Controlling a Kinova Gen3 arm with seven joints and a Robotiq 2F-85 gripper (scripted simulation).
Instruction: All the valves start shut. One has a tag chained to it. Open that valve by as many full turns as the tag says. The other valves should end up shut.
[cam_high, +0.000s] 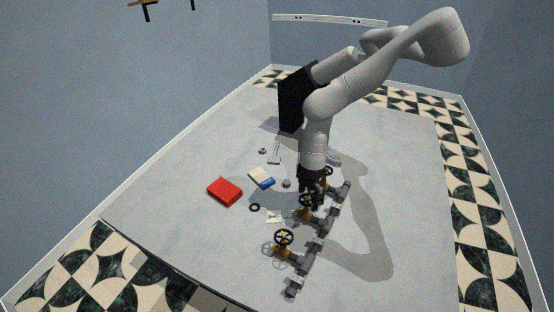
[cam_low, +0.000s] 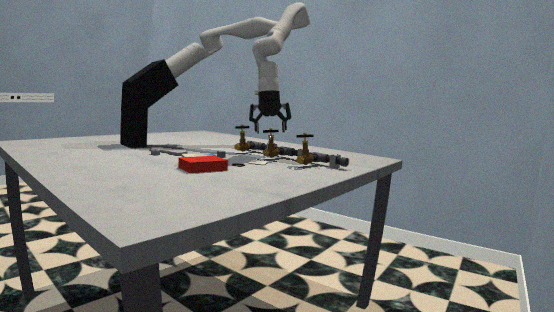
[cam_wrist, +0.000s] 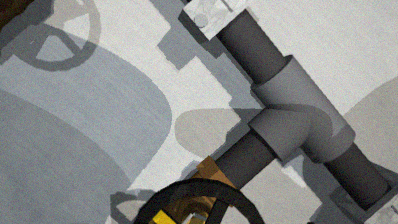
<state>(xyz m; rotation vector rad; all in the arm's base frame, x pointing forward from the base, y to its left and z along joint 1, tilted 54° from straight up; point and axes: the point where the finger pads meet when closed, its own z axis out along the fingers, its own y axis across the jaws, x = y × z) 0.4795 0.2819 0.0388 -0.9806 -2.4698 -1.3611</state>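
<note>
My gripper is now 50 mm short of the white tag, 90 mm to the left of it and 100 mm above it. Also, from my hand: red box: 60 mm ahead, 320 mm to the right, 80 mm below; small grey cylinder: 100 mm behind, 140 mm to the right, 90 mm below; white-and-blue box: 80 mm behind, 240 mm to the right, 90 mm below.
</note>
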